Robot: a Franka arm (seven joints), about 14 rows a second.
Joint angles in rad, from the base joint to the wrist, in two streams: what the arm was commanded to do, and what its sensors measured. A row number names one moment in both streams.
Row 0, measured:
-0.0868, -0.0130, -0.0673, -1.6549, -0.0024, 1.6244, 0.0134
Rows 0 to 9, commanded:
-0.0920, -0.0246, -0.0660, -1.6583, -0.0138, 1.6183, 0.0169
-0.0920, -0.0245, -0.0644, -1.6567, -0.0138, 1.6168, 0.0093
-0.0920, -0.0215, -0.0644, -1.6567, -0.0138, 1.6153, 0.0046
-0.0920, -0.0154, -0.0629, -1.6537, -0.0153, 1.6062, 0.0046
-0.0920, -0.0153, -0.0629, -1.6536, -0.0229, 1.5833, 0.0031
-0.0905, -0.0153, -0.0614, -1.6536, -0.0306, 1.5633, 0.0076
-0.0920, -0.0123, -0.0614, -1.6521, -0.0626, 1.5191, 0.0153
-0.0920, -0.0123, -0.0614, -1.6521, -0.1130, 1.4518, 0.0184
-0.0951, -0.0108, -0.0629, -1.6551, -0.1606, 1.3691, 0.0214
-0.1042, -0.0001, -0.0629, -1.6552, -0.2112, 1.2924, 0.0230
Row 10, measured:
-0.0893, -0.0090, -0.0678, -1.6552, -0.1330, 1.4008, 0.0100
